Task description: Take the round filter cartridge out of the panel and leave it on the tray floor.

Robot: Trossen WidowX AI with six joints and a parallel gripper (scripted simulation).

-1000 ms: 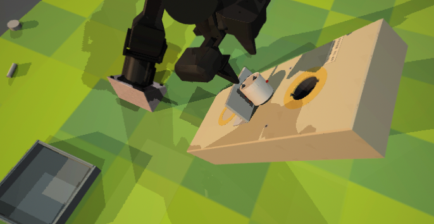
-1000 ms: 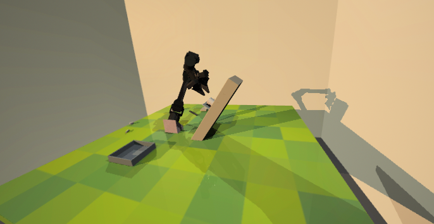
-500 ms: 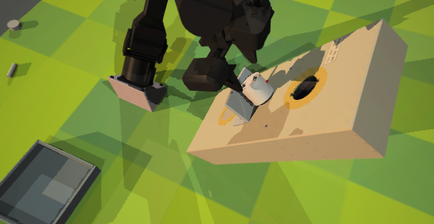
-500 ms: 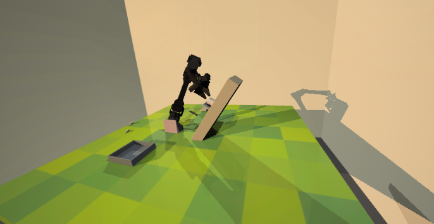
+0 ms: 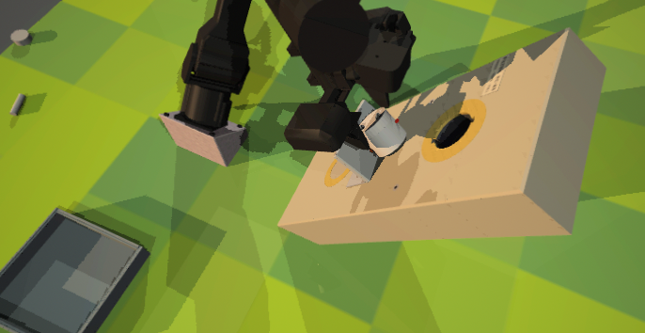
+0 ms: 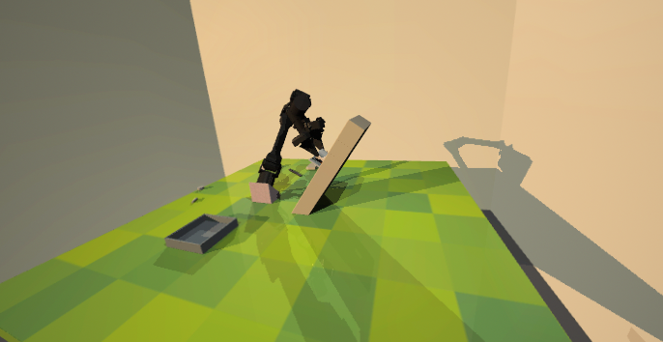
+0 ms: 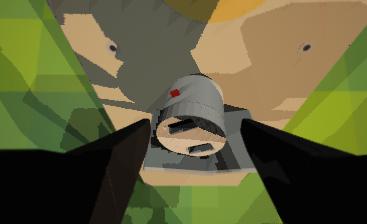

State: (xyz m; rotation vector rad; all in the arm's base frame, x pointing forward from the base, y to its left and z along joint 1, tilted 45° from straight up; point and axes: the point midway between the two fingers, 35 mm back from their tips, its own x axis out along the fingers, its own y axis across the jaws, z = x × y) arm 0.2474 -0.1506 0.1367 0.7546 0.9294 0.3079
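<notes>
The grey flap lies 10 mm behind my gripper tip, 10 mm to the right of it and 40 mm below it. Also, from my gripper tip: tan service panel (50 mm ahead, 10 mm to the right, 30 mm below); round filter cartridge (10 mm below); dark grey tray (350 mm behind, 260 mm to the right, 200 mm below).
</notes>
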